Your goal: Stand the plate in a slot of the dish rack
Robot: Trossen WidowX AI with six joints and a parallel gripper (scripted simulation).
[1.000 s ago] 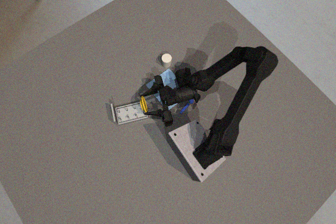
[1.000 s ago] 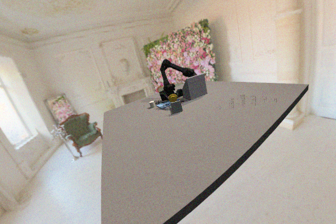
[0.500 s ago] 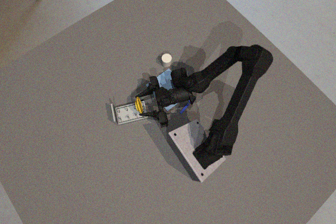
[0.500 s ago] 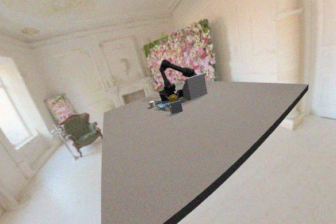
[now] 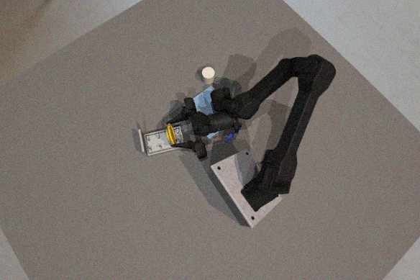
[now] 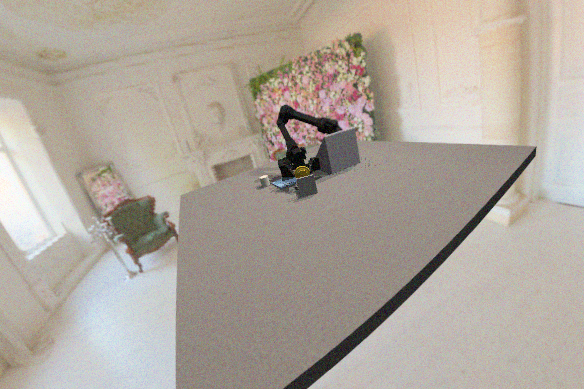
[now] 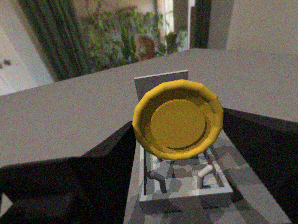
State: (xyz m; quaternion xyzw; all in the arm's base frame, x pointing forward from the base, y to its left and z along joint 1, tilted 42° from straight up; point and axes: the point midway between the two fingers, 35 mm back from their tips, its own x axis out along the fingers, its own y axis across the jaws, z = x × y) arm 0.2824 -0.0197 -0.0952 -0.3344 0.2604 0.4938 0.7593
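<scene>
Now: the yellow plate 1 cm to the right of my gripper tip. Round my gripper tip: blue spoon (19 cm to the right, 10 cm behind, 6 cm below); then grey dish rack (4 cm below, 2 cm to the left, 1 cm ahead); then light blue mat (17 cm to the right, 6 cm below, 1 cm ahead).
</scene>
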